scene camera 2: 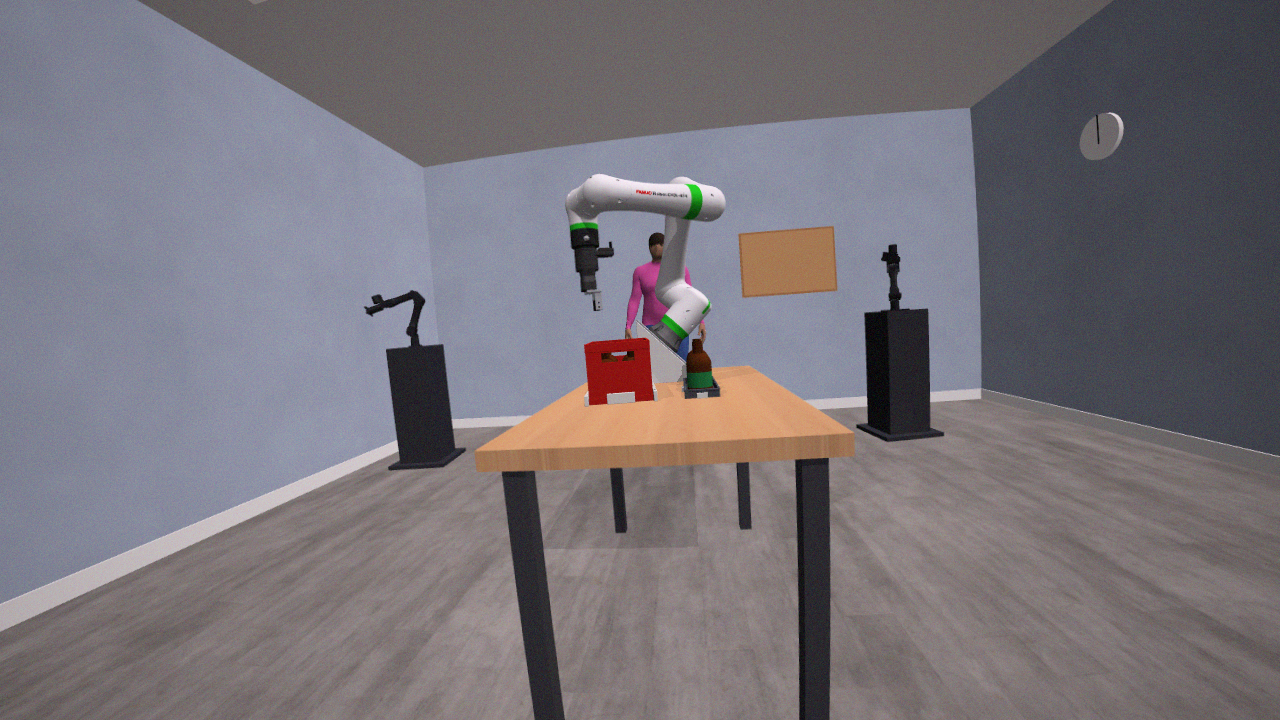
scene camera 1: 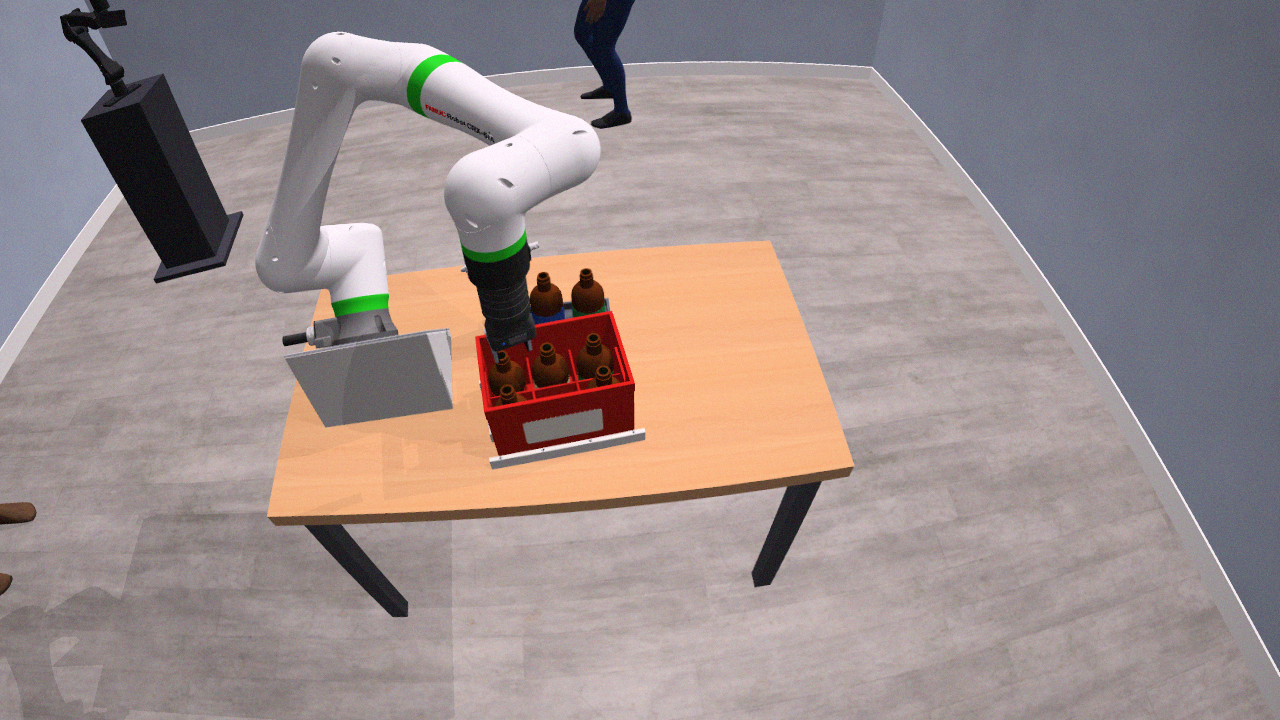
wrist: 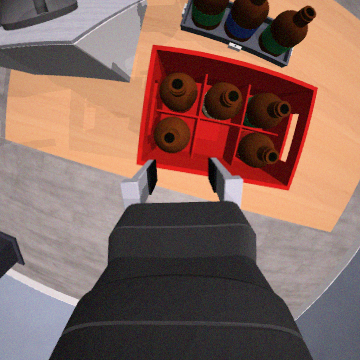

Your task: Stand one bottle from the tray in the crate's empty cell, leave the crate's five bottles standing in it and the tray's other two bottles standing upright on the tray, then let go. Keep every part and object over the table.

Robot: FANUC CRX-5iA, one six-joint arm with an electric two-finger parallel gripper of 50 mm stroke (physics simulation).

Labels:
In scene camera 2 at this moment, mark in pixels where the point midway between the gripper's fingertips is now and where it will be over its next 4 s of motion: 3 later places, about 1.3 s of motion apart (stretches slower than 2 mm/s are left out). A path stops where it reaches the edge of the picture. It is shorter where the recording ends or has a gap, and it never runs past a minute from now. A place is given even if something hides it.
The gripper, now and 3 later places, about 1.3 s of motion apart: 598, 310; 652, 305; 690, 317; 701, 326

